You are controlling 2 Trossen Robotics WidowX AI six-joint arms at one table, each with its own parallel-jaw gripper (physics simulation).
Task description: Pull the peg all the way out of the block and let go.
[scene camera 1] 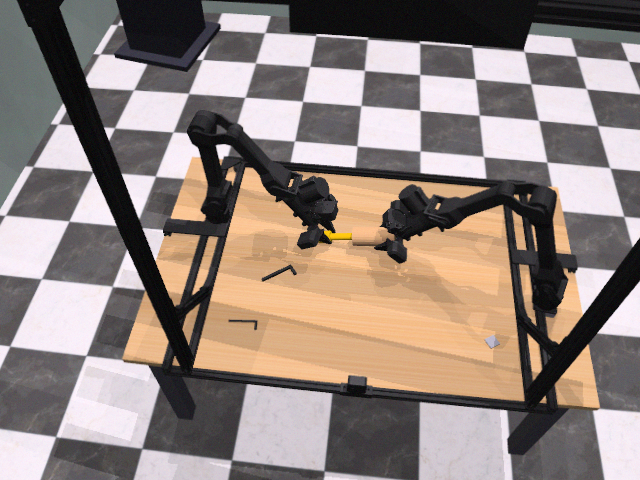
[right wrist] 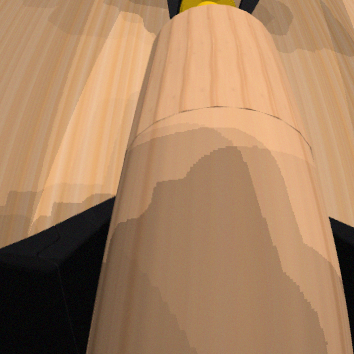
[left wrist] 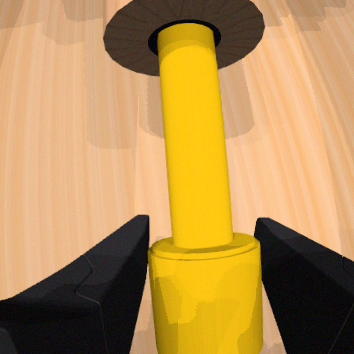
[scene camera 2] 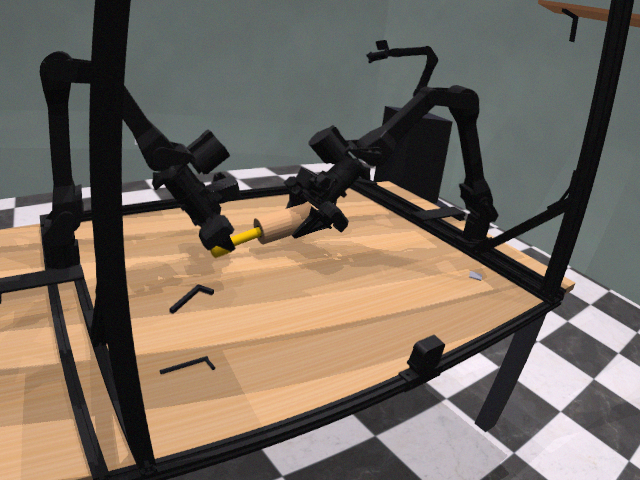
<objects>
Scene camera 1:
my left gripper
my right gripper
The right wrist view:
my right gripper
round wooden block
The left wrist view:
my left gripper
yellow peg: gripped by my left gripper
round wooden block
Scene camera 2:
my left gripper
my right gripper
round wooden block
</objects>
